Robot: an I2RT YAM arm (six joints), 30 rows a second.
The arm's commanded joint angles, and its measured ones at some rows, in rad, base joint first. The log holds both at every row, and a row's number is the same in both.
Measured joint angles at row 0: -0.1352 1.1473 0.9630 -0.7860 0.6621 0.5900
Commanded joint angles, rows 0 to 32: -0.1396 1.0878 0.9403 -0.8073 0.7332 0.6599; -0.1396 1.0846 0.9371 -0.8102 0.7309 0.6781; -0.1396 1.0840 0.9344 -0.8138 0.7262 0.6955; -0.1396 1.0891 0.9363 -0.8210 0.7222 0.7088; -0.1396 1.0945 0.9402 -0.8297 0.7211 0.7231; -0.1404 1.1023 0.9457 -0.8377 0.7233 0.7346; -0.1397 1.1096 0.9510 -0.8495 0.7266 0.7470; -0.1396 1.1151 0.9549 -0.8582 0.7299 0.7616; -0.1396 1.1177 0.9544 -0.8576 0.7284 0.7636; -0.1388 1.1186 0.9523 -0.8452 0.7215 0.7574; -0.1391 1.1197 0.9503 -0.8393 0.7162 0.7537; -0.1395 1.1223 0.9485 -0.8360 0.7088 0.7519; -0.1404 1.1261 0.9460 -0.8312 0.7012 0.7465; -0.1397 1.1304 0.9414 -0.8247 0.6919 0.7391; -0.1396 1.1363 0.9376 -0.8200 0.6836 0.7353; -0.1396 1.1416 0.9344 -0.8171 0.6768 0.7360; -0.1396 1.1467 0.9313 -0.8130 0.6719 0.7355; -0.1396 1.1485 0.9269 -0.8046 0.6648 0.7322; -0.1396 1.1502 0.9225 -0.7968 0.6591 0.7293; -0.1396 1.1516 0.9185 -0.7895 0.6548 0.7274; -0.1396 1.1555 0.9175 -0.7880 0.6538 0.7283; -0.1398 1.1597 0.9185 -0.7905 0.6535 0.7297; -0.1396 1.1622 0.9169 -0.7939 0.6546 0.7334; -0.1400 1.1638 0.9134 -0.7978 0.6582 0.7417; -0.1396 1.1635 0.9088 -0.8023 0.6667 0.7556; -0.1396 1.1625 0.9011 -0.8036 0.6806 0.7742; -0.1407 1.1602 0.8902 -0.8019 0.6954 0.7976; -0.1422 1.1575 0.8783 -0.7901 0.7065 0.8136; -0.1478 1.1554 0.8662 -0.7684 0.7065 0.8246; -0.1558 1.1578 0.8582 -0.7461 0.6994 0.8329; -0.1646 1.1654 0.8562 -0.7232 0.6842 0.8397; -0.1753 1.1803 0.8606 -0.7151 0.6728 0.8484; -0.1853 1.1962 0.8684 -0.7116 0.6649 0.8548
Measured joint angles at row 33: -0.1524 1.1652 0.8635 -0.7807 0.6579 0.7822
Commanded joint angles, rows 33 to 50: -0.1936 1.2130 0.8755 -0.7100 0.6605 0.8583; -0.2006 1.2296 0.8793 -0.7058 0.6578 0.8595; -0.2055 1.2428 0.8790 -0.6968 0.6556 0.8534; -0.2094 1.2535 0.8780 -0.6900 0.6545 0.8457; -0.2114 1.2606 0.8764 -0.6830 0.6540 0.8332; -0.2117 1.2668 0.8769 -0.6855 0.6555 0.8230; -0.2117 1.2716 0.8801 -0.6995 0.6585 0.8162; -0.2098 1.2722 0.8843 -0.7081 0.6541 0.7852; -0.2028 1.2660 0.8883 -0.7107 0.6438 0.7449; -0.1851 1.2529 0.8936 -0.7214 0.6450 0.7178; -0.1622 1.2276 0.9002 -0.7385 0.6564 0.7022; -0.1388 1.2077 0.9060 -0.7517 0.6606 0.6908; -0.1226 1.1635 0.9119 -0.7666 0.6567 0.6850; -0.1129 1.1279 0.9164 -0.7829 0.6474 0.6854; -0.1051 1.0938 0.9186 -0.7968 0.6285 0.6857; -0.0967 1.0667 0.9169 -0.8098 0.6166 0.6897; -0.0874 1.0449 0.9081 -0.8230 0.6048 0.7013; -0.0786 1.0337 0.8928 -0.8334 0.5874 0.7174
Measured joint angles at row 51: -0.1448 1.1263 0.8848 -0.7406 0.7269 0.6991
